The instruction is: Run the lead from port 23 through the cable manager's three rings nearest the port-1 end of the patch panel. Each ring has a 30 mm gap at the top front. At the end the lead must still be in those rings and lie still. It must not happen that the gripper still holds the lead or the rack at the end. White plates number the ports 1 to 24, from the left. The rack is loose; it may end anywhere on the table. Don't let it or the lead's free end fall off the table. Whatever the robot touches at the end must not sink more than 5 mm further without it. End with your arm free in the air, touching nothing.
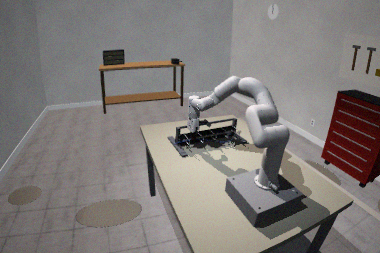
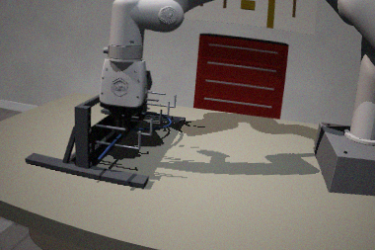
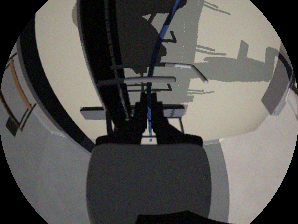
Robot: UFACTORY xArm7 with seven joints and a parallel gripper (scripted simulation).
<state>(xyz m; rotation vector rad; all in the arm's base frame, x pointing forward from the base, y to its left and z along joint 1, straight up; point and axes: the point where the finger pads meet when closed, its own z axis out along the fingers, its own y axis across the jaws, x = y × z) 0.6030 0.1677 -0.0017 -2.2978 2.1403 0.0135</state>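
My hand is 140 mm to the left of the rack, 70 mm short of it and 20 mm above it.
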